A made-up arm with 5 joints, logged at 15 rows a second.
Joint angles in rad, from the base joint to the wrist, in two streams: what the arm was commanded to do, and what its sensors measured. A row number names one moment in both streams.
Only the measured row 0 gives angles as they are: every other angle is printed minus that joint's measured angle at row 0.
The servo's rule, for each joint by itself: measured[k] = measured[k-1] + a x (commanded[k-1-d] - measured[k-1]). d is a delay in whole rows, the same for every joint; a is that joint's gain. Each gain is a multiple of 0.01, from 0.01 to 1. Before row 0 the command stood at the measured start. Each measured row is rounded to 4 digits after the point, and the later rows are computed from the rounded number. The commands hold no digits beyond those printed.
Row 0, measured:
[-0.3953, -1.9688, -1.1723, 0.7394, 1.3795]
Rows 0 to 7, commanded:
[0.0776, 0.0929, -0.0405, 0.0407, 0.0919]
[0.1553, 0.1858, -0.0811, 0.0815, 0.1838]
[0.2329, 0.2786, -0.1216, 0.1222, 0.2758]
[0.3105, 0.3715, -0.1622, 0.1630, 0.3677]
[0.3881, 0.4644, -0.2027, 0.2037, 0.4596]
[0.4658, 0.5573, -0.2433, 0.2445, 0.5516]
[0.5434, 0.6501, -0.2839, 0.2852, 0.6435]
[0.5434, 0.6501, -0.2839, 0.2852, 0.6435]
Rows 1 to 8, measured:
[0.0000, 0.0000, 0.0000, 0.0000, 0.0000]
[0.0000, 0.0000, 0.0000, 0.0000, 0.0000]
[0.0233, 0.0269, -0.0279, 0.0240, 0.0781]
[0.0629, 0.0730, -0.0646, 0.0579, 0.1679]
[0.1139, 0.1326, -0.1039, 0.0958, 0.2596]
[0.1729, 0.2019, -0.1441, 0.1354, 0.3515]
[0.2375, 0.2780, -0.1845, 0.1757, 0.4434]
[0.3060, 0.3590, -0.2251, 0.2163, 0.5354]
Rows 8 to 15, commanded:
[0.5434, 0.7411, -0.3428, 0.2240, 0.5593]
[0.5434, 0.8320, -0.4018, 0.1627, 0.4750]
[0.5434, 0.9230, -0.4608, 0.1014, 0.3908]
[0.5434, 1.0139, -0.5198, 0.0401, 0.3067]
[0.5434, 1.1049, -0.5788, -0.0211, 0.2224]
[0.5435, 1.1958, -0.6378, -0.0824, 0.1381]
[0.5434, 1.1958, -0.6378, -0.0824, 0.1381]
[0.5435, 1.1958, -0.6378, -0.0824, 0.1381]
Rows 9 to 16, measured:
[0.3772, 0.4434, -0.2657, 0.2570, 0.6273]
[0.4271, 0.5033, -0.2783, 0.2736, 0.6411]
[0.4620, 0.5723, -0.3228, 0.2443, 0.5716]
[0.4864, 0.6476, -0.3773, 0.1962, 0.4895]
[0.5035, 0.7275, -0.4349, 0.1403, 0.4056]
[0.5155, 0.8106, -0.4935, 0.0812, 0.3215]
[0.5239, 0.8959, -0.5524, 0.0208, 0.2373]
[0.5298, 0.9829, -0.6113, -0.0401, 0.1530]

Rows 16 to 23, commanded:
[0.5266, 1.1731, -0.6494, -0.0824, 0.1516]
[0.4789, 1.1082, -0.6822, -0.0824, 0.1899]
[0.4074, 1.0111, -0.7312, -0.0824, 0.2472]
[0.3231, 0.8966, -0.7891, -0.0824, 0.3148]
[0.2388, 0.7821, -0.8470, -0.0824, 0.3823]
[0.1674, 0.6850, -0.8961, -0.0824, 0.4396]
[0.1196, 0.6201, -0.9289, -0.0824, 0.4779]
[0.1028, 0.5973, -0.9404, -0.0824, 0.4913]
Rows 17 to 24, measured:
[0.5339, 1.0446, -0.6296, -0.0651, 0.1403]
[0.5368, 1.0884, -0.6353, -0.0753, 0.1384]
[0.5337, 1.1130, -0.6450, -0.0795, 0.1496]
[0.5173, 1.1116, -0.6707, -0.0812, 0.1839]
[0.4843, 1.0825, -0.7124, -0.0819, 0.2377]
[0.4359, 1.0286, -0.7653, -0.0822, 0.3032]
[0.3768, 0.9571, -0.8217, -0.0823, 0.3704]
[0.3140, 0.8782, -0.8730, -0.0824, 0.4292]

